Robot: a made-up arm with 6 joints. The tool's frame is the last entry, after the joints.
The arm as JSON. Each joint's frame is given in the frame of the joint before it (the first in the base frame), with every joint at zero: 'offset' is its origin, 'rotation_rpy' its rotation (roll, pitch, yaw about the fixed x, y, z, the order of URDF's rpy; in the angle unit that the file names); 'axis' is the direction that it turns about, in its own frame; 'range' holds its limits. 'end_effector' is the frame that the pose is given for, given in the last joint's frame.
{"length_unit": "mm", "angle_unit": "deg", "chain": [
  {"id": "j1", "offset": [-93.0, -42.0, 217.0], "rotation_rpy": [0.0, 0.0, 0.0], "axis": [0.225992, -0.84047, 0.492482], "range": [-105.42, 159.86]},
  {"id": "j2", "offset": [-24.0, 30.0, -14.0], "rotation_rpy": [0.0, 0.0, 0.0], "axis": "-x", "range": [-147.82, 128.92]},
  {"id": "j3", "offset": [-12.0, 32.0, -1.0], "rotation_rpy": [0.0, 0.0, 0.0], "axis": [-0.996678, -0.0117, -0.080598], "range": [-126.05, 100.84]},
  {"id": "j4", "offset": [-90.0, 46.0, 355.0], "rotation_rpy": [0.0, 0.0, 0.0], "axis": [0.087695, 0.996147, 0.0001], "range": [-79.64, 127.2]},
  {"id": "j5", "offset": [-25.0, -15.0, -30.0], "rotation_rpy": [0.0, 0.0, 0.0], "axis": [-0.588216, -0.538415, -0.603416], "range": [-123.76, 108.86]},
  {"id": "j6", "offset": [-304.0, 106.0, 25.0], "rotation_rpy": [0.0, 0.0, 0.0], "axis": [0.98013, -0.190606, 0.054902], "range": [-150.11, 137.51]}
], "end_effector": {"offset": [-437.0, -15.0, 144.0], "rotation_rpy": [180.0, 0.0, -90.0]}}
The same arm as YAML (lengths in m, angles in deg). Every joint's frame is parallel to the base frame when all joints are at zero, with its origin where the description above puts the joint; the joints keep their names.
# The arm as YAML. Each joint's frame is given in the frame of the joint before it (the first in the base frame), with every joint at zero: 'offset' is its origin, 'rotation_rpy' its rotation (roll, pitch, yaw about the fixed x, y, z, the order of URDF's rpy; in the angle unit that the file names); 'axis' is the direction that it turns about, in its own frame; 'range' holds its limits. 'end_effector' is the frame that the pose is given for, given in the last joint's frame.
length_unit: m
angle_unit: deg
chain:
  - id: j1
    offset: [-0.093, -0.042, 0.217]
    rotation_rpy: [0.0, 0.0, 0.0]
    axis: [0.225992, -0.84047, 0.492482]
    range: [-105.42, 159.86]
  - id: j2
    offset: [-0.024, 0.03, -0.014]
    rotation_rpy: [0.0, 0.0, 0.0]
    axis: [-1.0, 0.0, 0.0]
    range: [-147.82, 128.92]
  - id: j3
    offset: [-0.012, 0.032, -0.001]
    rotation_rpy: [0.0, 0.0, 0.0]
    axis: [-0.996678, -0.0117, -0.080598]
    range: [-126.05, 100.84]
  - id: j4
    offset: [-0.09, 0.046, 0.355]
    rotation_rpy: [0.0, 0.0, 0.0]
    axis: [0.087704, 0.996147, 0.0001]
    range: [-79.64, 127.2]
  - id: j5
    offset: [-0.025, -0.015, -0.03]
    rotation_rpy: [0.0, 0.0, 0.0]
    axis: [-0.588216, -0.538415, -0.603416]
    range: [-123.76, 108.86]
  - id: j6
    offset: [-0.304, 0.106, 0.025]
    rotation_rpy: [0.0, 0.0, 0.0]
    axis: [0.98013, -0.190606, 0.054902]
    range: [-150.11, 137.51]
end_effector:
  offset: [-0.437, -0.015, 0.144]
  rotation_rpy: [180.0, 0.0, -90.0]

